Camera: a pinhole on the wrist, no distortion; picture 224 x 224 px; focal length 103.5 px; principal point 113.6 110.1 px. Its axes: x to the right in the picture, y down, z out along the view. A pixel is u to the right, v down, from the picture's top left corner.
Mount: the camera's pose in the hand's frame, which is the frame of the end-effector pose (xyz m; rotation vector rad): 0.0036 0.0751 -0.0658 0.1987 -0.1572 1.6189
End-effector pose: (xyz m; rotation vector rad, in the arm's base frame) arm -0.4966 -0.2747 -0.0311 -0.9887 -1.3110 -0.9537
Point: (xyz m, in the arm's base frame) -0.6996 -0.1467 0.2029
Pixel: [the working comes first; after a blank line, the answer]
In the camera's frame: -0.1855 -0.2037 0.3060

51 41
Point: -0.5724 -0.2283 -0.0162
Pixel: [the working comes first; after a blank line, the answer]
In the camera's frame: -0.1004 0.0018 0.1599

49 111
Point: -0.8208 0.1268 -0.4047
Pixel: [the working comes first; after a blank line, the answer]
In the camera's frame: -0.0985 0.4131 0.5718

96 185
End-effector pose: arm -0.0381 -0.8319 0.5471 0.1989 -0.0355 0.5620
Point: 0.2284 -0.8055 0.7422
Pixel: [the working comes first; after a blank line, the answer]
In the camera's frame: -0.1119 -0.2380 0.2946

74 26
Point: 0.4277 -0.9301 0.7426
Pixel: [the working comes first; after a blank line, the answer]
In the camera's frame: -0.3143 -0.3283 0.3728

26 19
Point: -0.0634 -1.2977 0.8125
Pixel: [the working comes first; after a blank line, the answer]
In the camera's frame: -0.2831 0.2776 0.4874

53 169
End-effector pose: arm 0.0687 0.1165 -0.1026 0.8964 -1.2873 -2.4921
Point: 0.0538 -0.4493 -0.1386
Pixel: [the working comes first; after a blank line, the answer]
In the camera's frame: 0.1463 -0.2861 -0.3582

behind the camera
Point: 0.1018 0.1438 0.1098
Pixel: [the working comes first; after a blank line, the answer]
In the camera's frame: 0.1136 0.1305 0.1329

202 212
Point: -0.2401 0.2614 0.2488
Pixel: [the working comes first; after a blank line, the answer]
In the camera's frame: 0.2529 -0.0296 0.4569

171 103
